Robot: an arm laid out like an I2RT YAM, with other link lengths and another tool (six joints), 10 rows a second.
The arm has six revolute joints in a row. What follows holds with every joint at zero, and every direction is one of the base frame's. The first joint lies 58.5 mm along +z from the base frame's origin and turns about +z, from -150 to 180 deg. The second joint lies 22.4 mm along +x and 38 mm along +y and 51 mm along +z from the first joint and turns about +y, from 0 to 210 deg. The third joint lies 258.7 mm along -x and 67.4 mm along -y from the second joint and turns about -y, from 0 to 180 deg. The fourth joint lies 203.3 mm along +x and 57.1 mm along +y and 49.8 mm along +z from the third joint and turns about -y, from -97 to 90 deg. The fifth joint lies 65.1 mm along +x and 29.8 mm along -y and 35.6 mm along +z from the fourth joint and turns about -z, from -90 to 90 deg. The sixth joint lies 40.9 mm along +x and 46.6 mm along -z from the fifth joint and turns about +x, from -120 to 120 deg. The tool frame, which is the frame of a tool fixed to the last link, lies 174 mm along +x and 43 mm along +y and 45 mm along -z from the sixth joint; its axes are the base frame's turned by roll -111.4, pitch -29.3 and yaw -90 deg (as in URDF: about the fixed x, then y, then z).
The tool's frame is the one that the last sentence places.
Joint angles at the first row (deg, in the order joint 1, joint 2, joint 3, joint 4, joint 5, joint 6):
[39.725, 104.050, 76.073, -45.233, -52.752, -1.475]
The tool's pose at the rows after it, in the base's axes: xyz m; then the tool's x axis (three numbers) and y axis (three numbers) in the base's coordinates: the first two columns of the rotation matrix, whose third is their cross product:
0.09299, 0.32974, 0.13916, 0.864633, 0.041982, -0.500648, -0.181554, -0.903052, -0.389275
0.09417, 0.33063, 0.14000, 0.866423, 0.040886, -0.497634, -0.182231, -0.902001, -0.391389
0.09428, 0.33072, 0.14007, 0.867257, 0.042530, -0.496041, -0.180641, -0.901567, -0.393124
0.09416, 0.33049, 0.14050, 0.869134, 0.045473, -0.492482, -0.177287, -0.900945, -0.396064
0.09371, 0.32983, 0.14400, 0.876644, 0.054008, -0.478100, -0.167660, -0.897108, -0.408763
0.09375, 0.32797, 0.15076, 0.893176, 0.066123, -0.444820, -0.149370, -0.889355, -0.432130
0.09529, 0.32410, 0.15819, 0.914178, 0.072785, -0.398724, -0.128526, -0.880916, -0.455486
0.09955, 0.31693, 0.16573, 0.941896, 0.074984, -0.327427, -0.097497, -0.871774, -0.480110
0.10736, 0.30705, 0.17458, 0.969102, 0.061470, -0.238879, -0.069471, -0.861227, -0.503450
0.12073, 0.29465, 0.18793, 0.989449, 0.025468, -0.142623, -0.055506, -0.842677, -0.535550
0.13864, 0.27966, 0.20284, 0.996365, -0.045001, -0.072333, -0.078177, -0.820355, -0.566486
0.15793, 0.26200, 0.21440, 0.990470, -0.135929, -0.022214, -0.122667, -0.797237, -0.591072
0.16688, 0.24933, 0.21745, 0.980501, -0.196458, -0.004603, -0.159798, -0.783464, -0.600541
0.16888, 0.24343, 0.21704, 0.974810, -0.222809, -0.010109, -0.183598, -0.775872, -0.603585
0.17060, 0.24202, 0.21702, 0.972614, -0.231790, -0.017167, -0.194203, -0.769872, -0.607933
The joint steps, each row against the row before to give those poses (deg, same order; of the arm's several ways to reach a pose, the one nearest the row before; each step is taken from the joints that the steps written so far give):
[-0.021, -0.001, 0.457, 0.068, 0.001, 0.001]
[-0.001, 0.002, 0.288, 0.062, 0.087, 0.173]
[0.001, -0.002, 0.020, 0.045, -0.022, -0.086]
[-0.001, -0.131, -0.003, -0.021, 0.000, -0.198]
[0.000, -0.851, 0.003, -0.044, 0.022, -0.372]
[-0.109, -1.860, 0.000, -0.111, 0.327, -0.721]
[-0.416, -2.424, 0.000, -0.414, 0.787, -1.093]
[-0.918, -3.171, 0.000, -0.788, 1.465, -2.120]
[-1.596, -3.955, -0.130, -0.744, 1.901, -2.252]
[-3.014, -4.524, -0.110, -0.369, 1.247, -2.030]
[-4.612, -4.087, -0.067, -0.262, 0.284, -0.897]
[-5.486, -3.563, -0.567, 0.087, -0.022, -0.305]
[-3.542, -2.384, -1.378, 0.217, -0.045, 0.020]
[-1.704, -1.026, -1.113, 0.044, -0.370, 0.155]
[-0.744, -0.066, -0.437, 0.349, -0.503, 0.217]

